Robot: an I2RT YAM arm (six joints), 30 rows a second.
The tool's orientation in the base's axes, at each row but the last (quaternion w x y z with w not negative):
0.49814, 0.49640, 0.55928, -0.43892
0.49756, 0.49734, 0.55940, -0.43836
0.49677, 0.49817, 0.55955, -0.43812
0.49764, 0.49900, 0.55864, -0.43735
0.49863, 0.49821, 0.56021, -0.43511
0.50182, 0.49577, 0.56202, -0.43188
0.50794, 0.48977, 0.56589, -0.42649
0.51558, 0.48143, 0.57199, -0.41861
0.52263, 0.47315, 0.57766, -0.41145
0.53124, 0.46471, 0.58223, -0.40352
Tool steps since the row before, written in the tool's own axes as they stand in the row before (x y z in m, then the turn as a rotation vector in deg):
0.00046, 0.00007, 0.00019, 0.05, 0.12, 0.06
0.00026, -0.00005, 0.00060, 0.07, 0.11, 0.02
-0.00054, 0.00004, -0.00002, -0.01, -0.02, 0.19
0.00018, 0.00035, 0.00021, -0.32, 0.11, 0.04
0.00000, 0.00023, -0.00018, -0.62, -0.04, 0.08
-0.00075, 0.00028, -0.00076, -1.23, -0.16, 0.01
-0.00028, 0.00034, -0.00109, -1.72, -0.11, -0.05
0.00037, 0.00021, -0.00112, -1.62, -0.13, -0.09
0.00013, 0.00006, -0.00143, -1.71, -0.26, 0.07
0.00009, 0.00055, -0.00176, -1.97, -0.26, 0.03
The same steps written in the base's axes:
0.00009, -0.00012, -0.00048, 0.13, -0.04, -0.06
0.00002, -0.00057, -0.00033, 0.11, 0.00, -0.07
0.00004, -0.00004, 0.00054, 0.00, -0.19, -0.01
0.00037, -0.00014, -0.00020, 0.12, -0.07, 0.31
0.00021, 0.00021, 0.00002, -0.03, -0.16, 0.60
0.00018, 0.00069, 0.00084, -0.15, -0.18, 1.22
0.00017, 0.00109, 0.00041, -0.11, -0.18, 1.71
0.00000, 0.00118, -0.00023, -0.14, -0.13, 1.62
-0.00025, 0.00141, 0.00004, -0.23, -0.32, 1.69
0.00010, 0.00184, 0.00012, -0.24, -0.31, 1.95

